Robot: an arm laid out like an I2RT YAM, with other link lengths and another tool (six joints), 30 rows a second.
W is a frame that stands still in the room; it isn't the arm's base.
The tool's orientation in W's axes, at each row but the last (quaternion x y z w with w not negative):
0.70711, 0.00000, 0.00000, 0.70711
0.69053, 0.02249, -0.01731, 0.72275
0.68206, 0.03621, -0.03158, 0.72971
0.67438, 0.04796, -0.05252, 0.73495
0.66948, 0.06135, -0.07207, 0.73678
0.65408, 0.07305, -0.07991, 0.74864
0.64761, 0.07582, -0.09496, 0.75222
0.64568, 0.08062, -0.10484, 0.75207
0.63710, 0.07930, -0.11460, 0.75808
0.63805, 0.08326, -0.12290, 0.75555
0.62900, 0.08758, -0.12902, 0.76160
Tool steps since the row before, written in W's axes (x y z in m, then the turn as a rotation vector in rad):
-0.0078, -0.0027, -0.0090, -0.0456, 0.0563, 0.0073
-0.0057, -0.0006, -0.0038, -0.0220, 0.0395, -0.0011
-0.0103, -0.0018, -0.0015, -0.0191, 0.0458, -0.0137
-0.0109, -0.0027, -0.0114, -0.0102, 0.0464, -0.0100
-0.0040, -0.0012, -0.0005, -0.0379, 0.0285, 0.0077
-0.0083, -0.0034, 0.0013, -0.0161, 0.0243, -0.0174
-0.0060, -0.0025, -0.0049, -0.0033, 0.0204, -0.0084
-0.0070, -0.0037, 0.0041, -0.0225, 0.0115, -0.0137
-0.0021, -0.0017, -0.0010, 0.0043, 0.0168, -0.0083
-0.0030, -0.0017, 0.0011, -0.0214, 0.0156, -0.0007
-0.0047, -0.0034, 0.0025, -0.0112, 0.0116, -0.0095
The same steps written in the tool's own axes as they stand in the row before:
-0.0078, -0.0090, 0.0027, -0.0456, 0.0073, -0.0563
-0.0055, -0.0041, 0.0004, -0.0217, -0.0005, -0.0397
-0.0101, -0.0026, 0.0016, -0.0175, -0.0123, -0.0468
-0.0091, -0.0130, 0.0017, -0.0093, -0.0074, -0.0471
-0.0038, -0.0014, 0.0012, -0.0393, 0.0030, -0.0274
-0.0083, -0.0010, 0.0035, -0.0126, -0.0171, -0.0265
-0.0045, -0.0065, 0.0018, -0.0021, -0.0059, -0.0214
-0.0076, 0.0015, 0.0044, -0.0188, -0.0173, -0.0131
-0.0016, -0.0018, 0.0016, 0.0051, -0.0040, -0.0181
-0.0030, -0.0001, 0.0020, -0.0215, -0.0045, -0.0148
-0.0049, 0.0003, 0.0040, -0.0088, -0.0103, -0.0129

